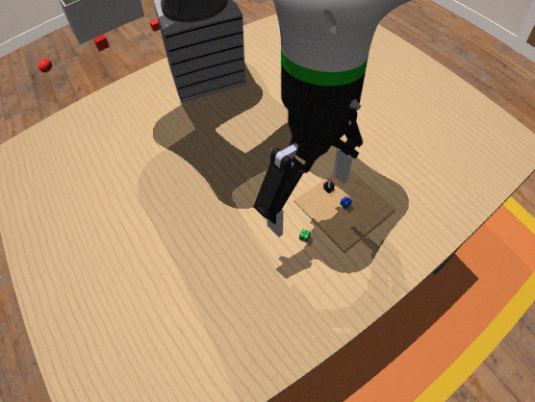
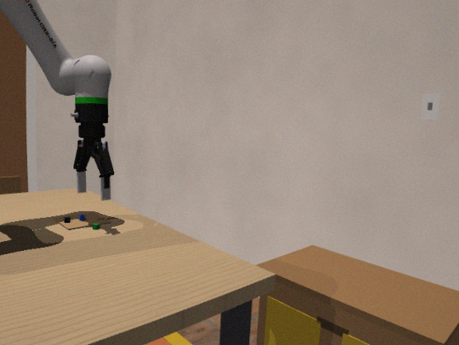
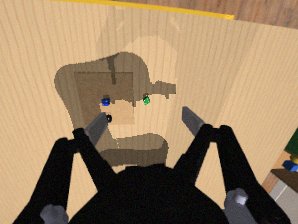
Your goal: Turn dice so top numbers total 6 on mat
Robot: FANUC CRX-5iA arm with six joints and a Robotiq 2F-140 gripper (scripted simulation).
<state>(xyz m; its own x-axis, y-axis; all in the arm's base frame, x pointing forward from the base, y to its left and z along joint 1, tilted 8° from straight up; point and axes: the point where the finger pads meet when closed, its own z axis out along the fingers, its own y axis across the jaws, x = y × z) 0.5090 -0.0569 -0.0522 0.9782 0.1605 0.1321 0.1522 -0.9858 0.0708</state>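
Now: hand 10 cm above the green die, 1 cm to the left of it and 1 cm short of it. From my hand the other things lie so: blue die (10 cm to the left, 10 cm below, 1 cm behind); then tan mat (11 cm below, 10 cm to the left, 1 cm behind); then black die (10 cm below, 9 cm to the left, 5 cm behind).
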